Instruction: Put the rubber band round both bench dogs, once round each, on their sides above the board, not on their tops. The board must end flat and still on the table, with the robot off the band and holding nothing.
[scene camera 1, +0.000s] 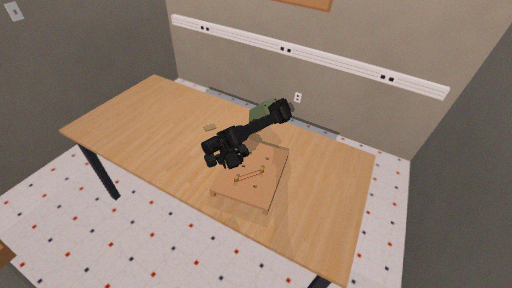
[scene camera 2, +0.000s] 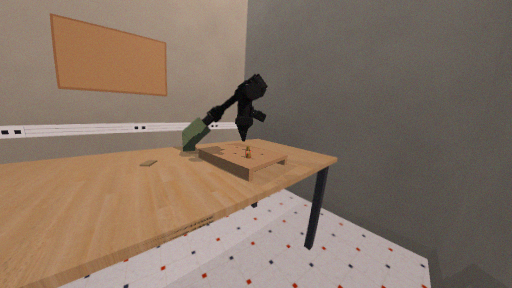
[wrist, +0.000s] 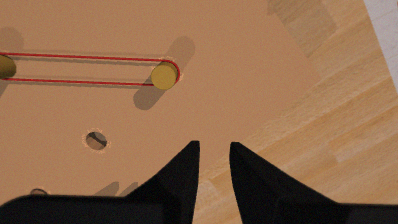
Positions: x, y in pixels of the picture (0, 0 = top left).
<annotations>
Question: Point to a wooden board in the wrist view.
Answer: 237, 72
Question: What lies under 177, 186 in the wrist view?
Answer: The gripper.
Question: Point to a wooden board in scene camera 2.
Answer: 232, 158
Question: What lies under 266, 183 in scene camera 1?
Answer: A wooden board.
</annotations>
